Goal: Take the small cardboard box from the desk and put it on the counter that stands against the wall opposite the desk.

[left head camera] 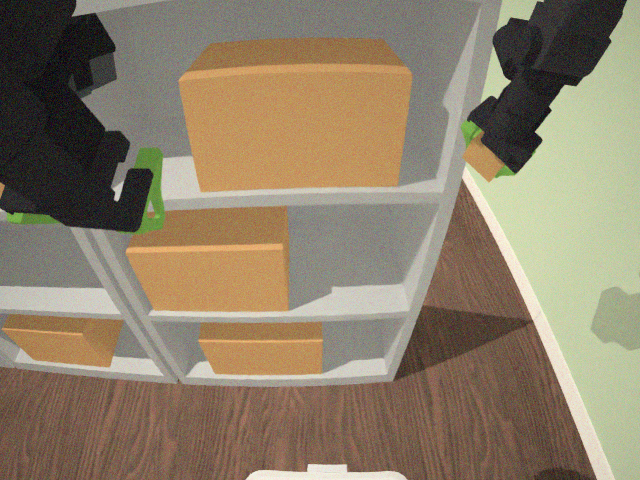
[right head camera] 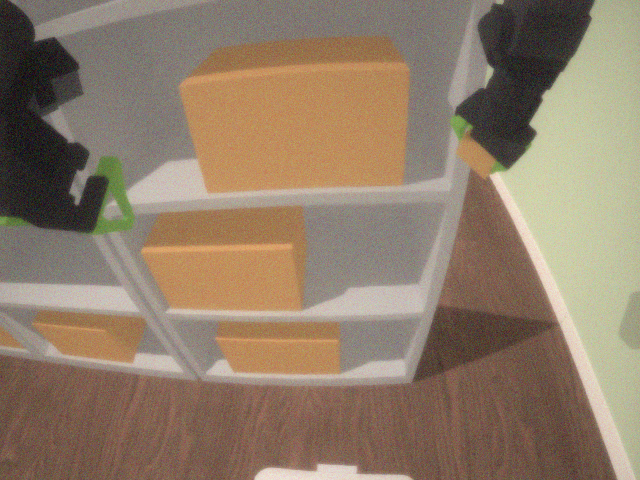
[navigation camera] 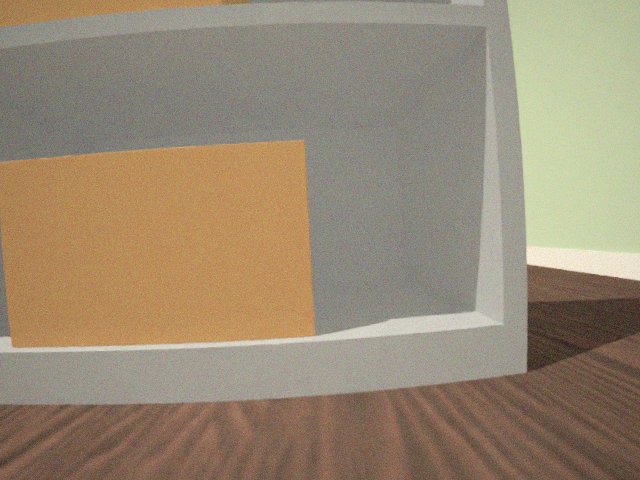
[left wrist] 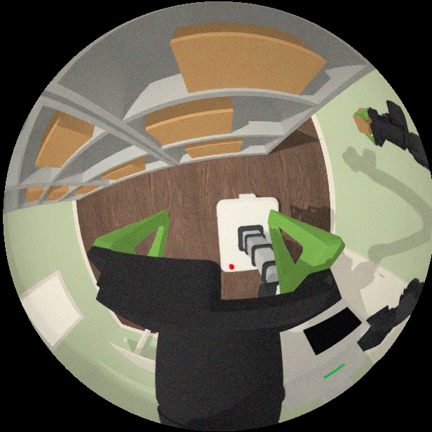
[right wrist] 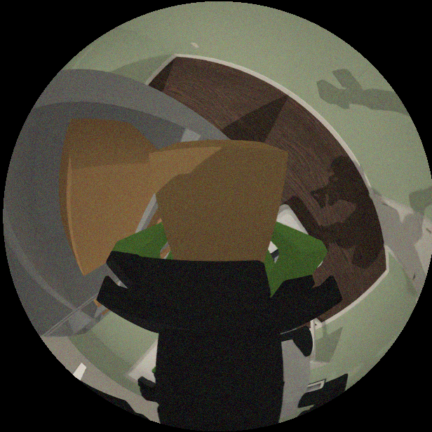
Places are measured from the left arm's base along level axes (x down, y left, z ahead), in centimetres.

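Pixels of known places: left gripper, fingertip midpoint: (left head camera: 119,218) (right head camera: 97,220); right gripper, fingertip midpoint: (left head camera: 482,162) (right head camera: 478,158).
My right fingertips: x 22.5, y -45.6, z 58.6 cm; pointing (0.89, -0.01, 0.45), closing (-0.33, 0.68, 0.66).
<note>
Behind a point stands the place of what it marks.
The small cardboard box (left head camera: 483,157) @[y -43.9, x 19.8, z 55.7 cm] (right head camera: 474,156) @[y -43.8, x 20.6, z 56.0 cm] (left wrist: 360,123) (right wrist: 225,200) is held between the green fingers of my right gripper (left head camera: 488,153) @[y -45.5, x 22.5, z 58.6 cm] (right head camera: 478,150) @[y -45.5, x 22.5, z 58.6 cm] (right wrist: 219,216), which is shut on it. The box hangs in the air near the right end of a grey shelf unit. My left gripper (left head camera: 85,223) (right head camera: 56,225) (left wrist: 218,215) is wide open and empty, in front of the shelves. The desk and the counter cannot be made out for certain in these views.
The grey shelf unit (left head camera: 433,258) @[y -49.4, x 63.8, z 76.5 cm] (right head camera: 443,258) @[y -49.0, x 63.6, z 76.4 cm] (navigation camera: 514,258) @[y -48.9, x 124.1, z 76.4 cm] stands close in front, holding several larger cardboard boxes. A green wall (left head camera: 568,206) @[y -130.9, x 80.6, z 124.7 cm] (navigation camera: 578,129) @[y -129.0, x 82.6, z 155.6 cm] is at the right, with dark wooden floor (left head camera: 289,428) @[y -7.8, x 141.0, z 54.7 cm] below. My white base (left head camera: 328,474) @[y -22.8, x 116.6, z 31.5 cm] (left wrist: 227,235) shows too.
</note>
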